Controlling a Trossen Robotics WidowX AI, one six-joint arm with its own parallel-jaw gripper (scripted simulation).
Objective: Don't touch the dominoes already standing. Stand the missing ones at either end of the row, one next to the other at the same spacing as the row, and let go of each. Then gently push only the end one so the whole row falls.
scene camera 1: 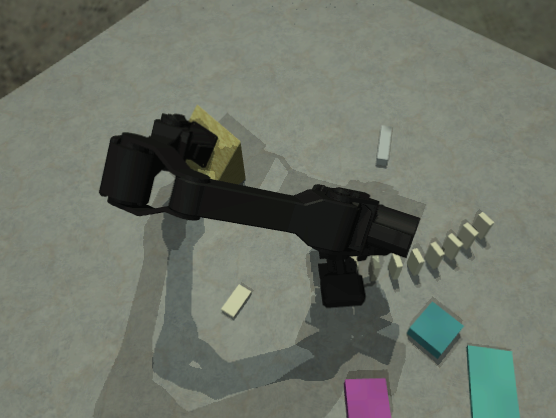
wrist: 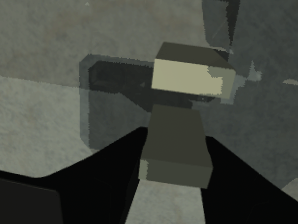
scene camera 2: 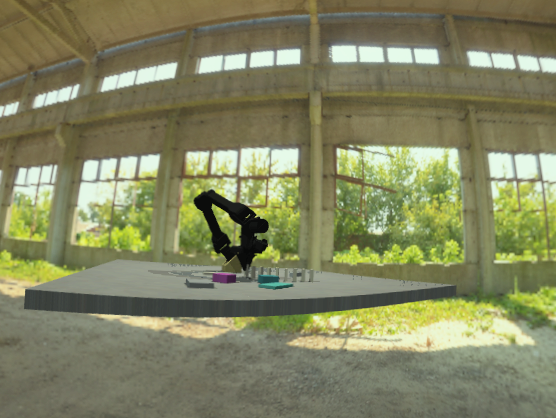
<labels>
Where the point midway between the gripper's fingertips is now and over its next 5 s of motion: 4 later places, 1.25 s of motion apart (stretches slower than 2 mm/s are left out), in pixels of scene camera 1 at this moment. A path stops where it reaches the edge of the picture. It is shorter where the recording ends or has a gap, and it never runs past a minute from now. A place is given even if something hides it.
My gripper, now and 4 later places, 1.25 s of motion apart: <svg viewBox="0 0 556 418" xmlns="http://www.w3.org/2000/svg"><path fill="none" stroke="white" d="M332 269L274 278L229 311L227 295L190 298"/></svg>
</labels>
